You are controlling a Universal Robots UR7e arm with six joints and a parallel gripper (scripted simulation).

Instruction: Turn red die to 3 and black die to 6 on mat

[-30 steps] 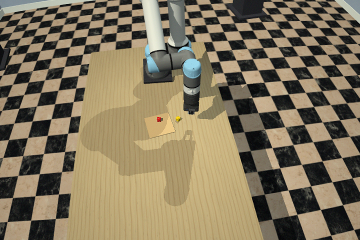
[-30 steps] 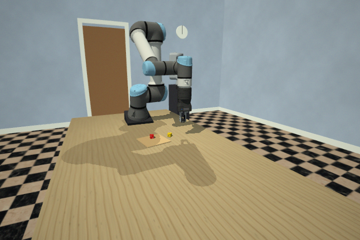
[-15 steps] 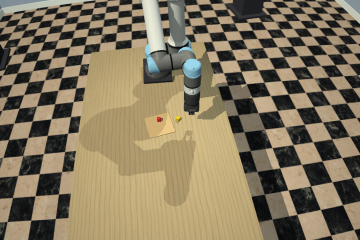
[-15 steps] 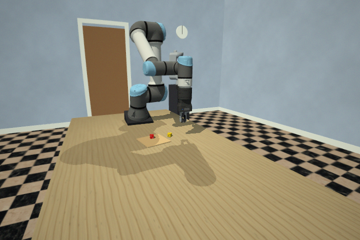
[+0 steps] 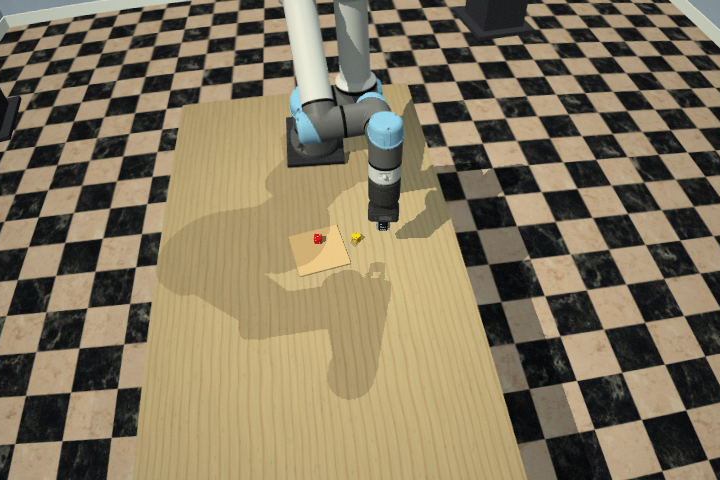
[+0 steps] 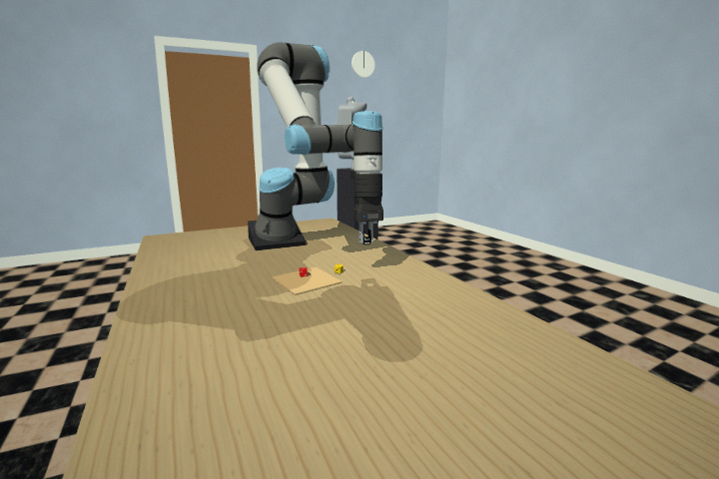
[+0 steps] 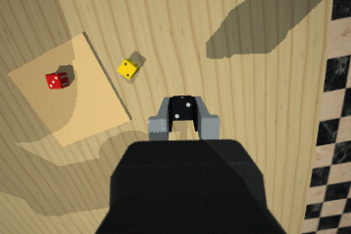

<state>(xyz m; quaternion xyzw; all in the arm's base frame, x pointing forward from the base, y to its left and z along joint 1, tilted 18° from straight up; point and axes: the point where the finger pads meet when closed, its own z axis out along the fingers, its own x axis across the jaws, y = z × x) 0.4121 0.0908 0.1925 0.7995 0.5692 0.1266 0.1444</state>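
My hand is 1 cm above the black die. Round my hand: red die 16 cm to the right, 10 cm below, 8 cm behind; yellow die 10 cm below, 6 cm to the right, 5 cm behind; tan mat 17 cm to the right, 11 cm below, 5 cm behind.
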